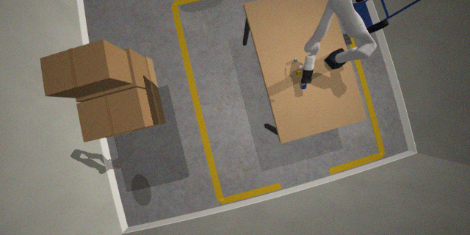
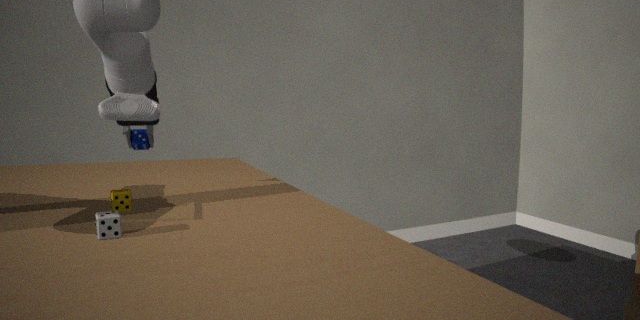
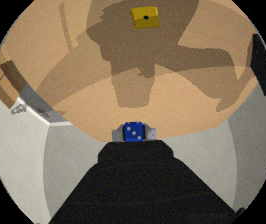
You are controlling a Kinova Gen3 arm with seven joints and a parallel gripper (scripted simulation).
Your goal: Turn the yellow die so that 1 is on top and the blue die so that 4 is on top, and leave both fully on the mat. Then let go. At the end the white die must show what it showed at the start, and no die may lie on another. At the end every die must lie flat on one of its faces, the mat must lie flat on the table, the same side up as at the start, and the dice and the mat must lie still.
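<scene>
Right now the yellow die is 150 mm to the right of my hand, 80 mm below it and 20 mm behind it. Round my hand: white die: 280 mm to the right, 90 mm below, 30 mm behind; then tan mat: 140 mm to the right, 100 mm below, 20 mm ahead; then blue die: right at my hand.
</scene>
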